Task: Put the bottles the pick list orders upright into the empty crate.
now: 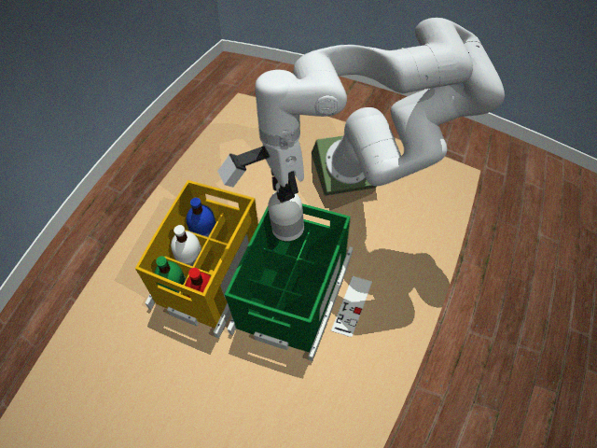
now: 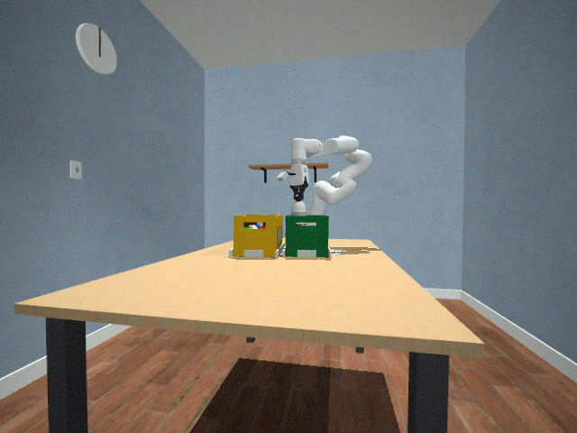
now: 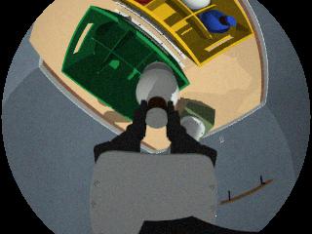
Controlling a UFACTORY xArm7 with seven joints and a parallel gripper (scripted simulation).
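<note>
My gripper is now 19 cm above the green crate, 7 cm to the right of it and 7 cm short of it. From my hand the other things lie so: red-labelled bottle 23 cm ahead, 19 cm below, 6 cm to the right; then blue bottle 20 cm to the right, 19 cm below, 10 cm ahead; then yellow crate 19 cm below, 16 cm ahead, 13 cm to the right.
</note>
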